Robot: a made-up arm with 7 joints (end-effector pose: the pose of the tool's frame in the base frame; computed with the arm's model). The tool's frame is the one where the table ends.
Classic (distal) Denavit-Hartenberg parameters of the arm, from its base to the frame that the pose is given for. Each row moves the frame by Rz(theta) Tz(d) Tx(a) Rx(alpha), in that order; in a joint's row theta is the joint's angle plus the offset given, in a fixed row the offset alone. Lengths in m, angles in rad.
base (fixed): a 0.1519; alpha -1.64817; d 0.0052; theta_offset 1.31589
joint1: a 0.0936; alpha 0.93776; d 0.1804; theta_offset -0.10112
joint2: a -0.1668; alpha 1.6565; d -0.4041; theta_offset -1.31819
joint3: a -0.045; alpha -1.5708; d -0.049; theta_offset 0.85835
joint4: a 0.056; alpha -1.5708; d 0.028; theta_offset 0
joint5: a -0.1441; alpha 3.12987; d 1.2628; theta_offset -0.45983
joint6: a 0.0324; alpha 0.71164; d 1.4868; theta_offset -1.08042
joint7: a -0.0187; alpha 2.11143; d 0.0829; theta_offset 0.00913
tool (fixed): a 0; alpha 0; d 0.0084; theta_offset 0.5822
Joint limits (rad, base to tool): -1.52..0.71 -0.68..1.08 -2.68..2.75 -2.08..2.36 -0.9..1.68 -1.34..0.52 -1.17..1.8
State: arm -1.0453 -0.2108 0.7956 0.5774 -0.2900 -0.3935 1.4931
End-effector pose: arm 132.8 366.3 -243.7 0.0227 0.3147 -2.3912
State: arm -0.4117 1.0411 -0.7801 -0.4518 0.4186 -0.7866 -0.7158
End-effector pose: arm 94.9 -63.0 -452.9 0.7801 1.0896 -2.9112
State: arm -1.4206 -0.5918 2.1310 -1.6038 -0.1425 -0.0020 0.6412
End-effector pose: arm 237.4 262.6 178.8 2.0722 0.9996 -1.4980
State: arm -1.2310 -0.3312 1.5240 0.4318 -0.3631 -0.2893 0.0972
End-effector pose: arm 60.9 437.9 -213.2 -0.4843 -0.0688 -2.2981
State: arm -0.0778 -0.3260 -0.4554 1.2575 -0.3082 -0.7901 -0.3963
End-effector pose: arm 164.8 130.2 -308.4 -3.1119 0.6403 -0.4635
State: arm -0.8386 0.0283 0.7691 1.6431 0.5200 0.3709 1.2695
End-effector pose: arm -90.8 361.8 -148.3 0.4619 -0.9048 -3.0251
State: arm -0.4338 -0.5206 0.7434 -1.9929 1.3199 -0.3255 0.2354
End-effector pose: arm 246.6 831.6 -355.4 -0.1529 -1.0010 0.5268
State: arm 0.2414 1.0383 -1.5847 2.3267 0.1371 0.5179 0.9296
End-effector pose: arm 80.0 142.3 -586.5 -1.0818 0.7119 2.6937
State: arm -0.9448 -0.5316 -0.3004 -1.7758 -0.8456 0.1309 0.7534
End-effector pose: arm 228.0 913.8 -137.4 -2.4946 0.7981 2.1978
